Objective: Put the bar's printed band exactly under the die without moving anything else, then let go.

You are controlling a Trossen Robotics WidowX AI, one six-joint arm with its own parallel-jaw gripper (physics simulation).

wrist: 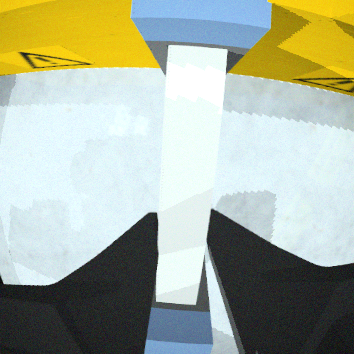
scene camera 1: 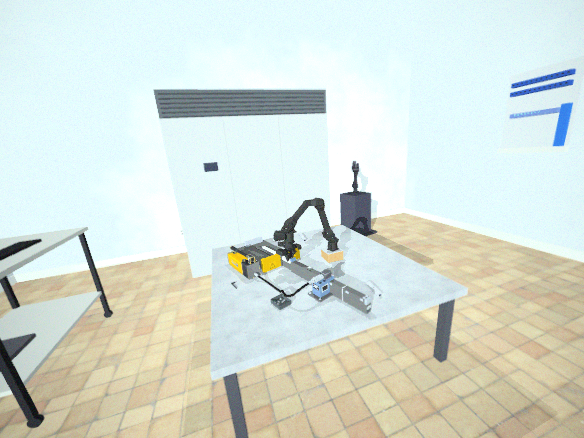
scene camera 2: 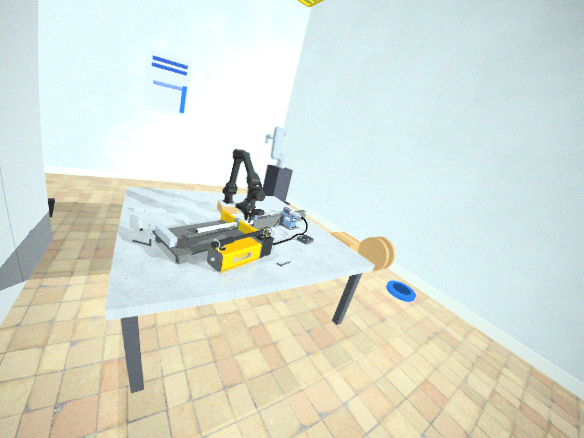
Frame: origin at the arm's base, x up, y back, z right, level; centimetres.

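Seen in the pictures: gripper, between the fingertips: (wrist: 180, 219) (scene camera 1: 288, 261) (scene camera 2: 247, 222); arm's base, origin of its link: (scene camera 1: 333, 249) (scene camera 2: 228, 201).
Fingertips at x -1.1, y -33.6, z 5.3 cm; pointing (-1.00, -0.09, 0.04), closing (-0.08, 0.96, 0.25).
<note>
Pixels of each thing's top centre, then the offset from my fingertips to it. "spot": a spot on its surface instead.
- blue block, a spot on its surface: (wrist: 200, 17) spot: dx +3.6, dy -0.9, dz +7.0 cm
- blue box, a spot on its surface: (scene camera 1: 321, 288) spot: dx +0.4, dy -2.5, dz -39.9 cm
- small dark box, a spot on its surface: (scene camera 1: 281, 301) (scene camera 2: 303, 239) spot: dx -5.3, dy -21.6, dz -30.0 cm
- hex key, centre of its top: (scene camera 2: 141, 237) dx -2.5, dy +1.0, dz +56.9 cm
The white bar (scene camera 2: 217, 228) (wrist: 192, 145) runs lengthwise between the black fingers. In the wrist view its far part reaches the lower edge of a blue block (wrist: 200, 17), seemingly the die's housing, set between yellow guards (scene camera 1: 271, 263) (wrist: 75, 40). In scene camera 2 a white length lies over the dark machine bed on the far side of the guards. My gripper (scene camera 1: 289, 256) (scene camera 2: 249, 217) (wrist: 180, 219) is shut on the bar, close to the guards. The printed band and the die's exact edge cannot be made out.
A grey beam (scene camera 1: 350, 295) (scene camera 2: 267, 220) extends from the machine, with a blue box (scene camera 1: 321, 288) (scene camera 2: 289, 220) beside it. A cable leads to a small dark box (scene camera 1: 281, 301) (scene camera 2: 305, 239). A wooden block (scene camera 1: 332, 256) (scene camera 2: 229, 210) is at the arm's base. A hex key (scene camera 2: 145, 243) lies nearby.
</note>
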